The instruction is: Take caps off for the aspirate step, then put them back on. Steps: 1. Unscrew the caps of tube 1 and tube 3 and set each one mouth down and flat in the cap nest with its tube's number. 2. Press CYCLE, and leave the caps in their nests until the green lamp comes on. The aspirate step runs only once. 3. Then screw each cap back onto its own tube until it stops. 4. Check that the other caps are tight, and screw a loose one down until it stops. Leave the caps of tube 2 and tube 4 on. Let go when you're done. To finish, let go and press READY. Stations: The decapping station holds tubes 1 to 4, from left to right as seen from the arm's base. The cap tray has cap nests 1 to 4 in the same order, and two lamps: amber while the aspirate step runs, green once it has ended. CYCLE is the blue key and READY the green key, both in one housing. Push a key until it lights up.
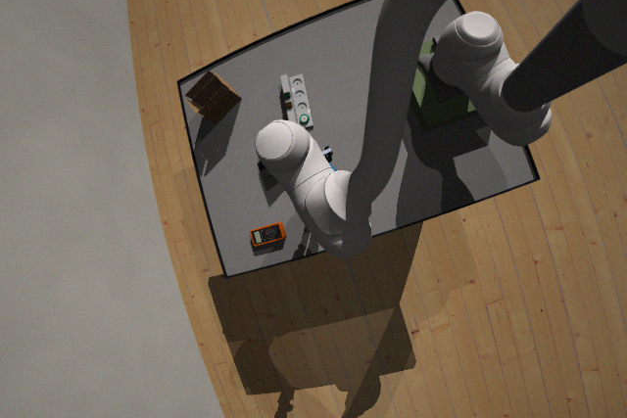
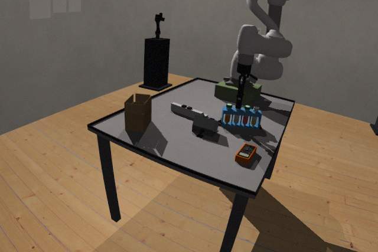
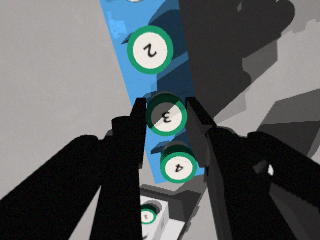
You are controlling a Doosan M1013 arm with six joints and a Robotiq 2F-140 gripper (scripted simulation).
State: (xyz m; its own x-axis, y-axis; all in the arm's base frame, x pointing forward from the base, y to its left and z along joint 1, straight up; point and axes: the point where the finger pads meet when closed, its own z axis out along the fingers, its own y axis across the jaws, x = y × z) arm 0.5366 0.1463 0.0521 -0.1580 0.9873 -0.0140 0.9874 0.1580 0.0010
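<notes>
My hand is 2 cm past the cap 2, 5 cm to the right of it and 3 cm above it. Round my hand: key housing (16 cm ahead, 12 cm to the right, 9 cm below); then green key (14 cm ahead, 14 cm to the right, 8 cm below); then blue key (14 cm ahead, 10 cm to the right, 8 cm below).
</notes>
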